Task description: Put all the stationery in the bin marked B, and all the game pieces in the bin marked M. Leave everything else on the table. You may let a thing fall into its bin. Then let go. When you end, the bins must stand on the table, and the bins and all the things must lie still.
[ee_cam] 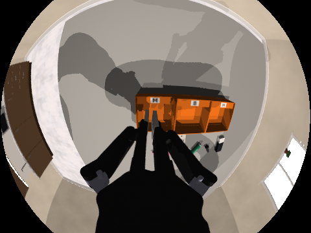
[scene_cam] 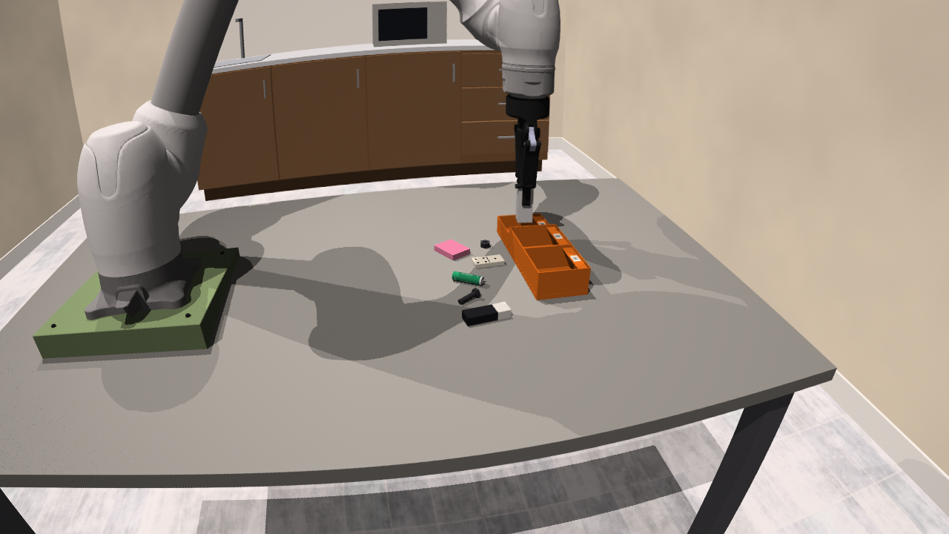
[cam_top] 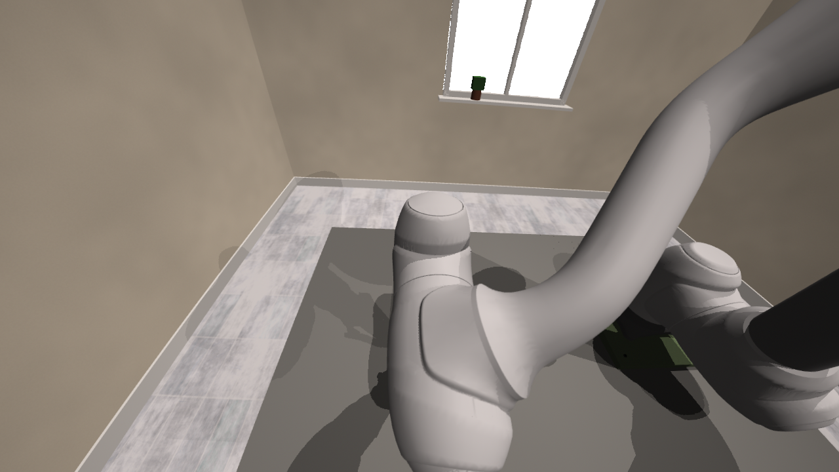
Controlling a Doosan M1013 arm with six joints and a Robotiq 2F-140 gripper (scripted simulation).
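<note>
The pink sticky-note pad is 140 mm behind my hand, 20 mm to the right of it and 60 mm below it. Also, from my hand: cream domino (100 mm behind, 80 mm to the right, 60 mm below); then small black nut (80 mm behind, 20 mm to the right, 60 mm below); then orange three-compartment bin (10 mm behind, 90 mm to the right, 40 mm below).
</note>
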